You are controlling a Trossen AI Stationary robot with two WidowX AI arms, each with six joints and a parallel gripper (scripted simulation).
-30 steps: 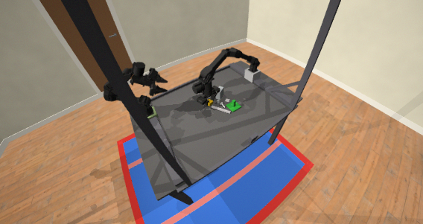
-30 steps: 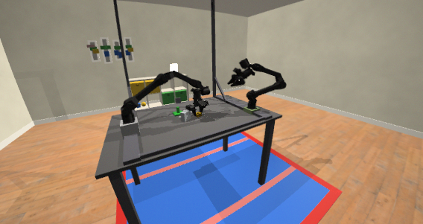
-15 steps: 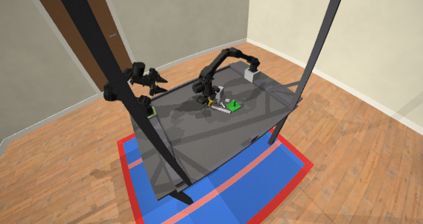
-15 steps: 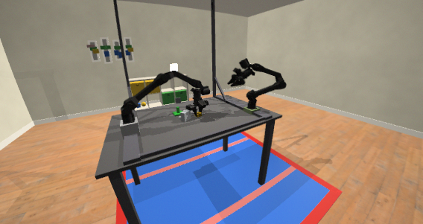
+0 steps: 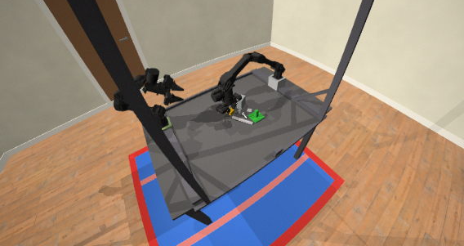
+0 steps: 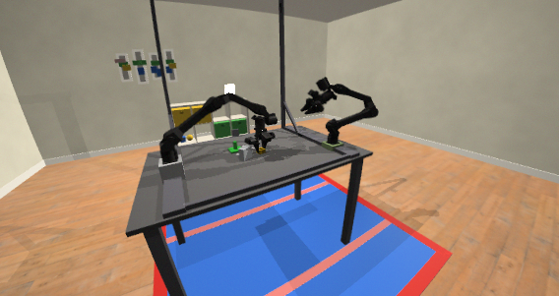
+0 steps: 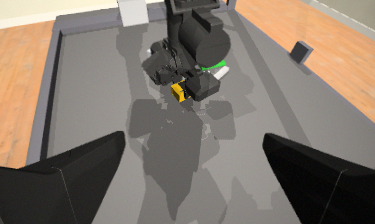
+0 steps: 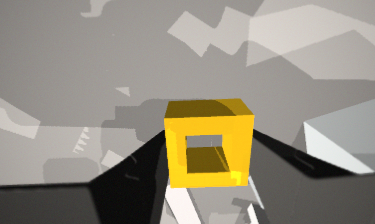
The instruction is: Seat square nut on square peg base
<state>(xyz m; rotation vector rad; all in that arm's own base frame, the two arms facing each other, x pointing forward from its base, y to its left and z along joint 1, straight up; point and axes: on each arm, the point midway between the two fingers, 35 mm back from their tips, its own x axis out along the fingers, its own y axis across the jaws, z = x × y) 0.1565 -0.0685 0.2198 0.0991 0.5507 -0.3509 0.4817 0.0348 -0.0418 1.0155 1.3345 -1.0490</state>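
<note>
Now: the small grey cube 6 cm to the right of my right hand, 3 cm below it and 2 cm behind it. From my right hand the other things lie so: long white bar 10 cm behind, 4 cm to the right, 4 cm below; then white t-shaped bolt 7 cm to the right, 6 cm behind, 4 cm below; then grey block 10 cm to the right, 3 cm ahead, 1 cm below.
</note>
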